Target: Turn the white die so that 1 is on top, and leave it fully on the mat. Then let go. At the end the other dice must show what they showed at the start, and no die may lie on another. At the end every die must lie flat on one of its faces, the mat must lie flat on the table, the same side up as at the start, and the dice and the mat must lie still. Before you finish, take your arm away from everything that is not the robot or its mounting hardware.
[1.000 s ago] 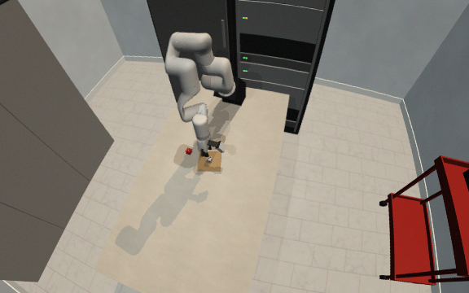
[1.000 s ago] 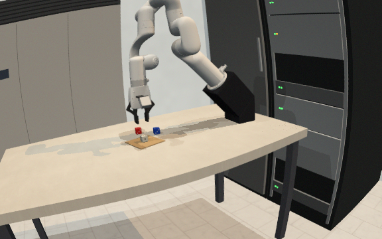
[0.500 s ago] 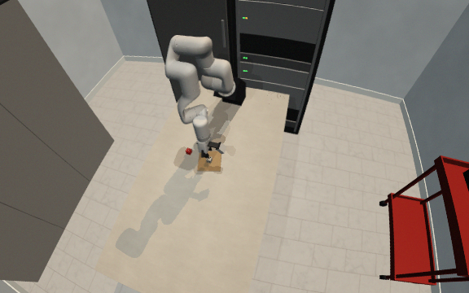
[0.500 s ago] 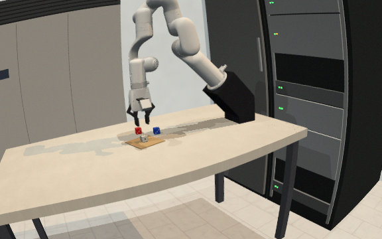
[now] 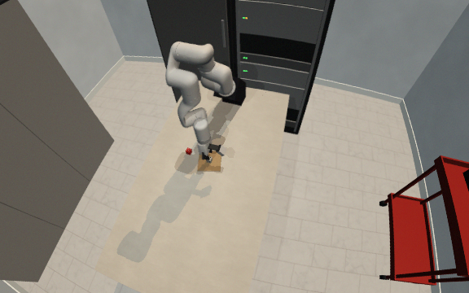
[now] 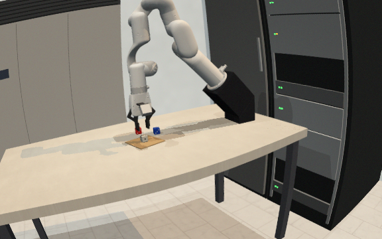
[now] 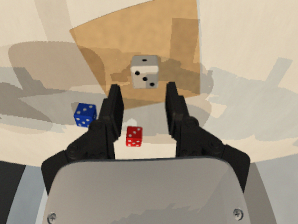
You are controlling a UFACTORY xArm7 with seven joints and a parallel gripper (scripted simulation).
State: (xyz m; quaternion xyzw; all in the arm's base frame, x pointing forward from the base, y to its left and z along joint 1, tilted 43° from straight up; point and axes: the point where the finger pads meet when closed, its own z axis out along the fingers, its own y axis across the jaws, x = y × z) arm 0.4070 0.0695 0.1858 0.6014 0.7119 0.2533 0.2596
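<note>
Right now my hand is 60 mm above the white die. Also, from my hand: red die 150 mm to the right, 70 mm below; then blue die 80 mm behind, 100 mm to the right, 70 mm below; then brown mat 80 mm below.
</note>
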